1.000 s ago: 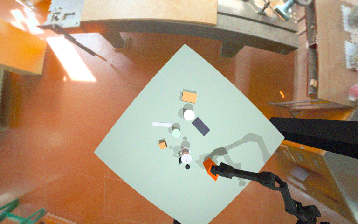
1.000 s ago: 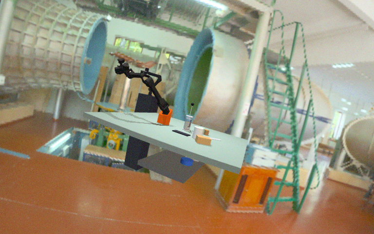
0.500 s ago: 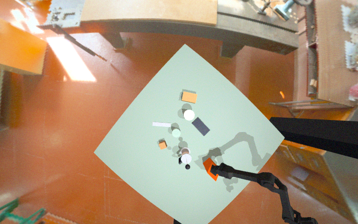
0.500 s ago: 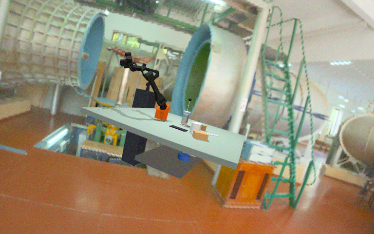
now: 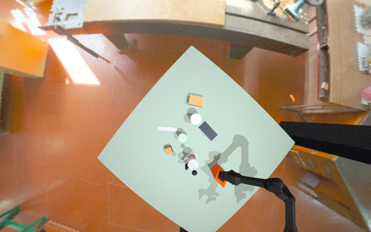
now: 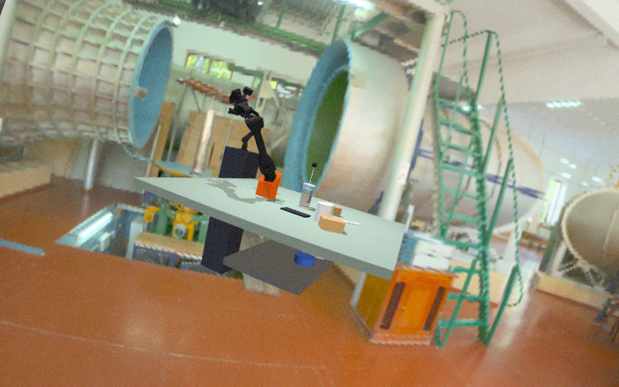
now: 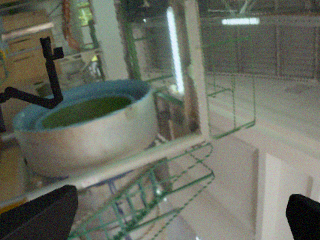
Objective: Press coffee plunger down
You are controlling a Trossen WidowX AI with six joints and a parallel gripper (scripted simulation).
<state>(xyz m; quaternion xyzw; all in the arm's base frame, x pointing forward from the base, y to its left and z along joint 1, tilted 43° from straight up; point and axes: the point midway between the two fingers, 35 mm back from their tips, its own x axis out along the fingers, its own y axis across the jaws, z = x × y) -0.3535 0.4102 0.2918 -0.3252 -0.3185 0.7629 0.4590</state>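
The coffee press is 640 mm ahead of my gripper tip, 470 mm below it and 50 mm to the right of it. Round my gripper tip: orange cube 820 mm ahead, 570 mm below; dark slab 690 mm ahead, 590 mm below, 310 mm to the right; pale green cylinder 810 mm ahead, 560 mm below, 150 mm to the right.
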